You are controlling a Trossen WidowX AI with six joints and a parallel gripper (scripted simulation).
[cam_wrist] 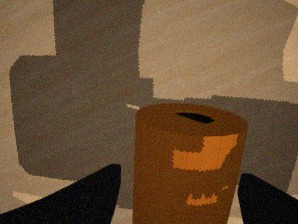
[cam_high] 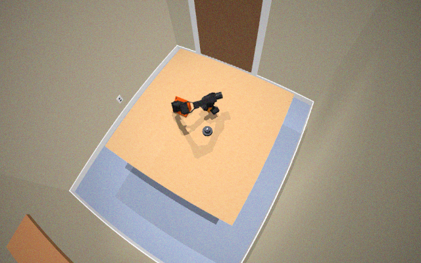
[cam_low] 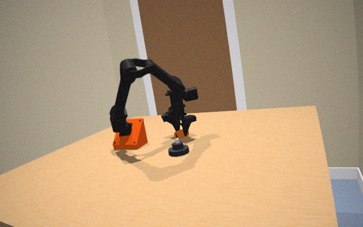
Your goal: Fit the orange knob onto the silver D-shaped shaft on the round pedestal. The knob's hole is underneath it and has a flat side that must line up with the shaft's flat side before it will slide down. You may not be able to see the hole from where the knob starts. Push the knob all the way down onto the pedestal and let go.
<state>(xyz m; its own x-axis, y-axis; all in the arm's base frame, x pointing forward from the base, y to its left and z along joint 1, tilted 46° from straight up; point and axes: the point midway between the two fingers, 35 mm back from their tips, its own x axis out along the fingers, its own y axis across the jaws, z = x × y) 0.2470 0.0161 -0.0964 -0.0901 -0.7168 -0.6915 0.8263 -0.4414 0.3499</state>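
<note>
Right now the orange knob is 1 cm ahead of my gripper tip, 1 cm to the left of it and 1 cm above it. Round my gripper tip: round pedestal (5 cm ahead, 20 cm to the right, 2 cm above).
</note>
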